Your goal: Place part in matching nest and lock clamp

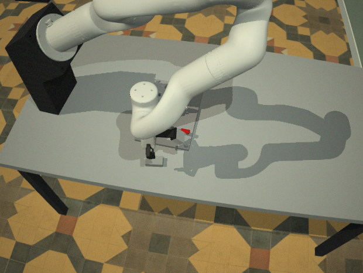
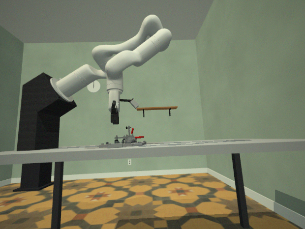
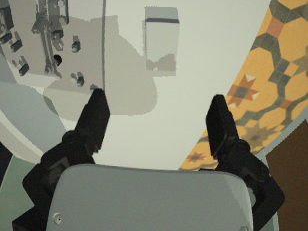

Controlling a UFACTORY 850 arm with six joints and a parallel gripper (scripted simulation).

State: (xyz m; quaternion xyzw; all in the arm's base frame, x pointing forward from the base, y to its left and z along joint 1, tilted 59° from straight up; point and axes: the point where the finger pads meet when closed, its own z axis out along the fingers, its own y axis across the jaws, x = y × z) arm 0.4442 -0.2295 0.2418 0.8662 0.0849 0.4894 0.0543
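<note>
The grey block part is 12 cm below my hand. Also, from my hand: grey fixture plate: 26 cm to the left, 12 cm below, 1 cm ahead.
</note>
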